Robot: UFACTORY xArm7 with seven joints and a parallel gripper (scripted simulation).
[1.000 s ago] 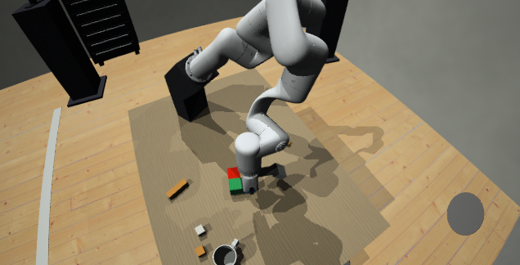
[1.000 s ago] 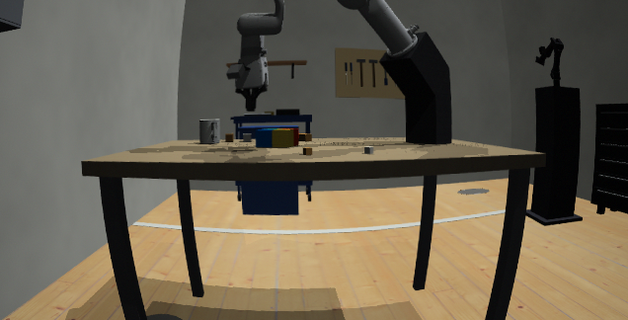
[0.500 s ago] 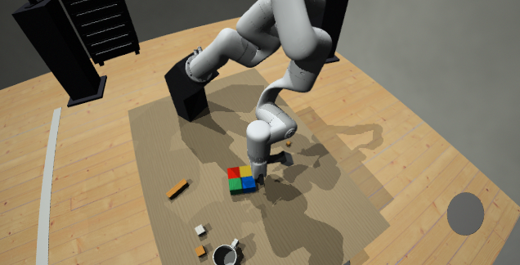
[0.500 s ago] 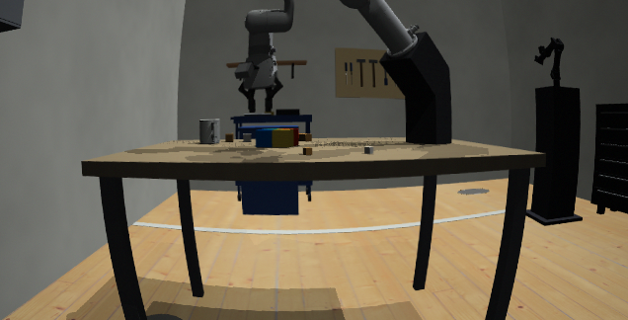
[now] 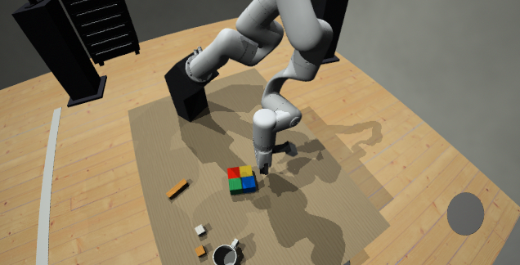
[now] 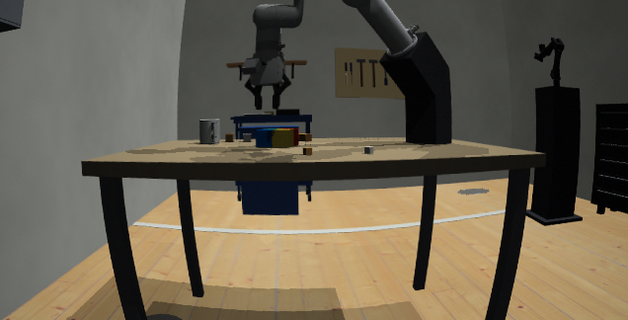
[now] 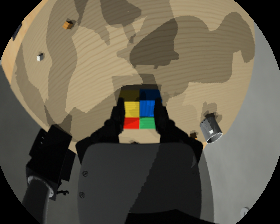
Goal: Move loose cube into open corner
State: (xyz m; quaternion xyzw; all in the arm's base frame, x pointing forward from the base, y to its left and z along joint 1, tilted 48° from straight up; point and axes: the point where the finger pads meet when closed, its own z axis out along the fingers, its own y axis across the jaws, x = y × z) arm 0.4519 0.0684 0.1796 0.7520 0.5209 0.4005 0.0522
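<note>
Now: hand 100 mm above the yellow cube, 60 mm to the left of it and 40 mm past it. From my hand the other things lie so: green cube: 120 mm to the right, 100 mm below; tiny piece: 190 mm to the left, 130 mm behind, 120 mm below; red cube: 110 mm to the right, 100 mm below, 50 mm behind.
</note>
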